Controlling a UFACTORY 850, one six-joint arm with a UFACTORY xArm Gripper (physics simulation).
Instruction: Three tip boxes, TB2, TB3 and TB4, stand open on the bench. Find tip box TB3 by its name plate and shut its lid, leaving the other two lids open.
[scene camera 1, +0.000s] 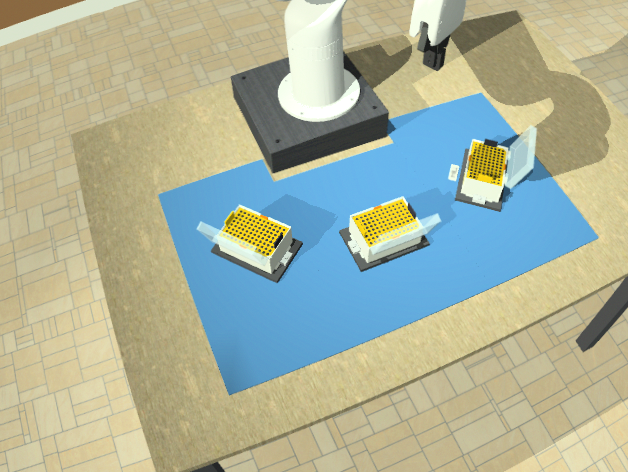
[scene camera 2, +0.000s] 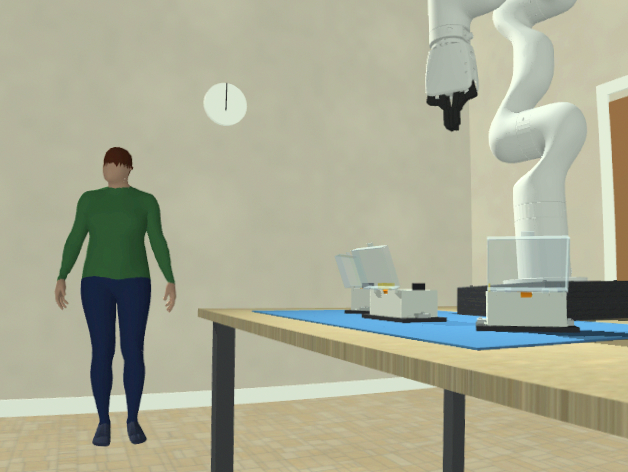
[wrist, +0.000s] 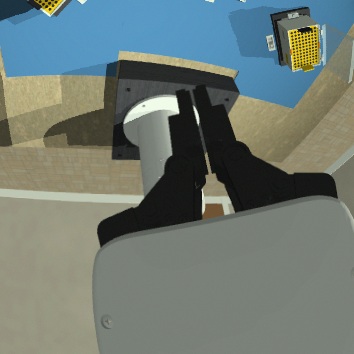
Labels:
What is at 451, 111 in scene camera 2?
My gripper.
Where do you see a tip box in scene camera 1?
354, 240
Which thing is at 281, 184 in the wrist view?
My gripper.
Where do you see my gripper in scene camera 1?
432, 65

